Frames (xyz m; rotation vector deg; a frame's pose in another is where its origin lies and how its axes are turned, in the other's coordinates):
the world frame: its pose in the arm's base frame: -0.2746 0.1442 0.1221 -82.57 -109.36 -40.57
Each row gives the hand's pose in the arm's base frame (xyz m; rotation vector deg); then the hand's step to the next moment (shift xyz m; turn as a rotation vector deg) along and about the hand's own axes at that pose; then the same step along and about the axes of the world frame.
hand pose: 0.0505 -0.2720 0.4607 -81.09 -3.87 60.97
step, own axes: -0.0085 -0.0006 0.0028 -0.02 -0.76 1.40
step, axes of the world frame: 0.0036 -0.0065 -0.0050 1.55 -0.09 0.34
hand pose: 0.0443 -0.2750 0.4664 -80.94 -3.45 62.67
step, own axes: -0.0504 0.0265 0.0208 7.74 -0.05 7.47
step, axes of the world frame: 0.0062 -0.0585 -0.0147 4.74 2.18 9.41
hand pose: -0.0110 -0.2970 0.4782 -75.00 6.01 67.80
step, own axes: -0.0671 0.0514 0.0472 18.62 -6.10 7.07
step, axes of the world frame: 0.0284 -0.0919 -0.0110 5.14 13.13 15.34
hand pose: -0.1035 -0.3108 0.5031 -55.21 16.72 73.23
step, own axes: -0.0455 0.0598 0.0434 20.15 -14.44 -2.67
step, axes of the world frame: 0.0388 -0.0774 -0.0058 -3.15 22.09 11.12
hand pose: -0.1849 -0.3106 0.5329 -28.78 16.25 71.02
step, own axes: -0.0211 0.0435 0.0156 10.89 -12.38 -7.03
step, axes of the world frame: 0.0208 -0.0463 -0.0005 -7.98 15.31 4.83
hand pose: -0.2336 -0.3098 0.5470 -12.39 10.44 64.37
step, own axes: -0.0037 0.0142 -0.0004 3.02 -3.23 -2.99
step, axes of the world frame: 0.0040 -0.0133 0.0047 -3.06 3.94 1.90
